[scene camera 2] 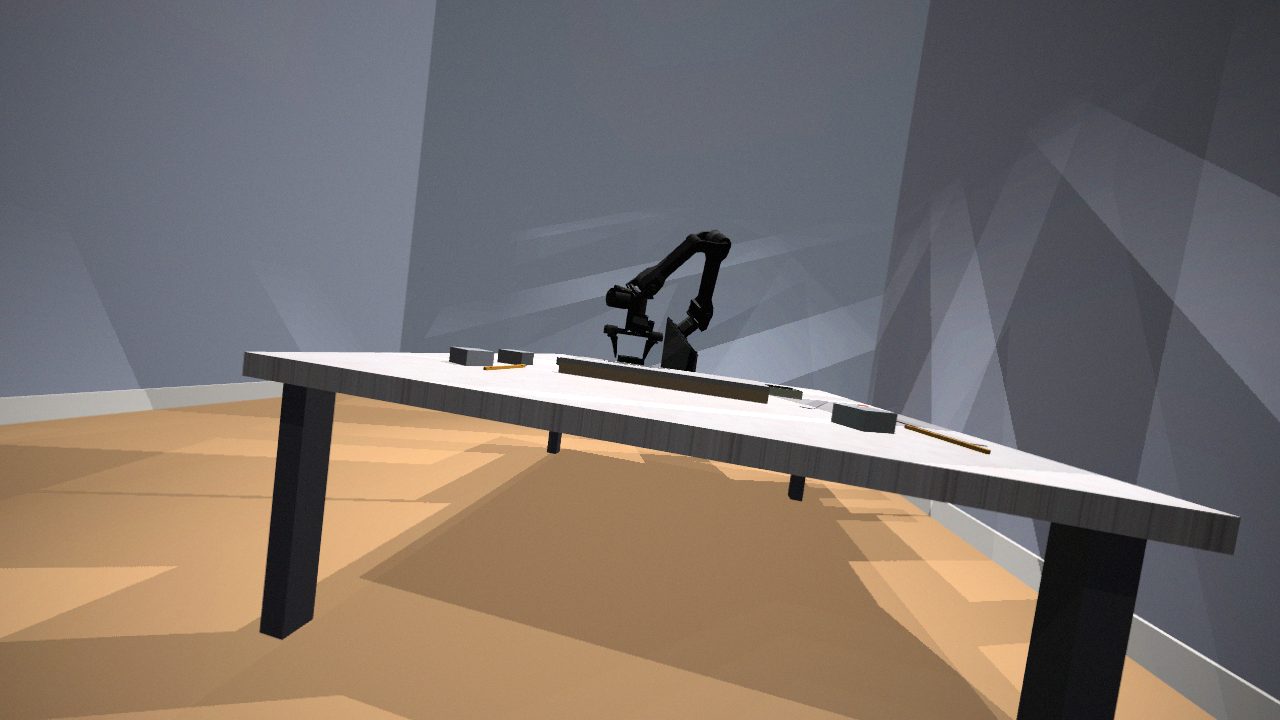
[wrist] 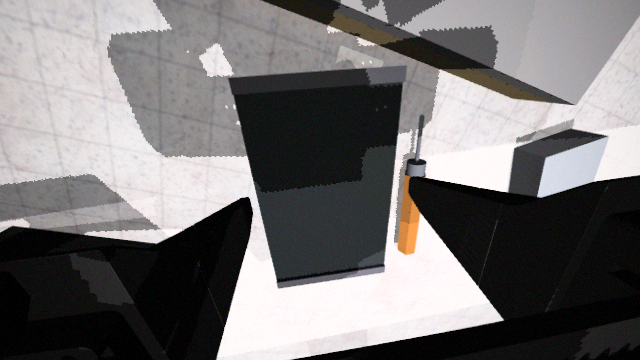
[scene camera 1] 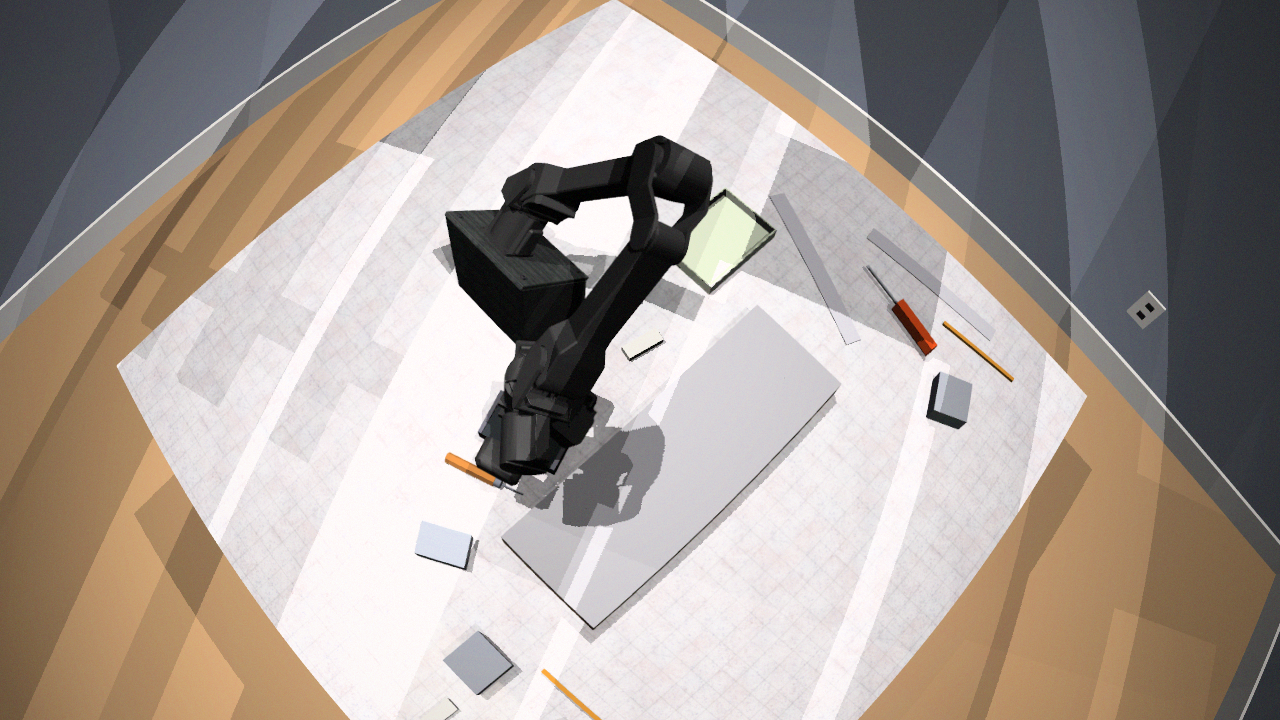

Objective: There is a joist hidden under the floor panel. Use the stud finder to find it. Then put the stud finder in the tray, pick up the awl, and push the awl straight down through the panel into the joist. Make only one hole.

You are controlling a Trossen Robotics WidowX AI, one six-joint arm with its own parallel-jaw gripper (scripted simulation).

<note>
My gripper is open, holding nothing. Further things: a stud finder, an awl, a grey block and a pale green tray.
My gripper is seen too in scene camera 2 and in the wrist view.
</note>
